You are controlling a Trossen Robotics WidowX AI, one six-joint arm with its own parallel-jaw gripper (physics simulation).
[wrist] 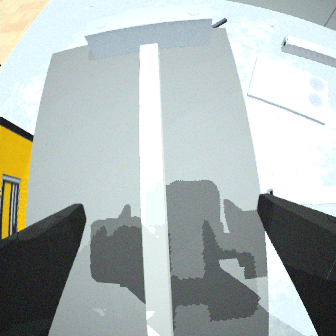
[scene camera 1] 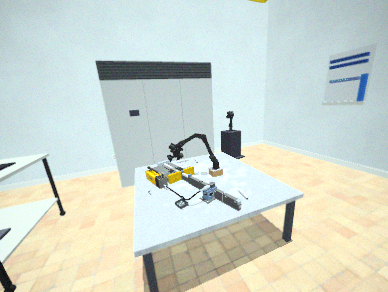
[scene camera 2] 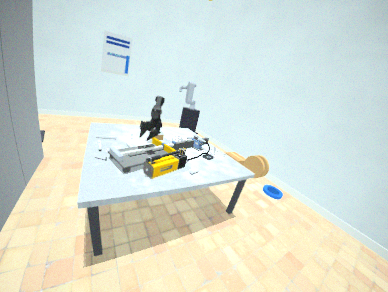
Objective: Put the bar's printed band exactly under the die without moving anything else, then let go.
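A long white bar lies lengthwise on a grey bed; its far end is near a raised pale stop. No printed band can be made out on the bar. My gripper is open and empty above the bed, with a black finger on each side of the bar in the wrist view. A small blue device stands by the long dark rail; the die itself is too small to tell.
Yellow housings flank the bed. A black cable runs to a small dark box. A white plate with two round marks lies right of the bed. The arm stands on a wooden block.
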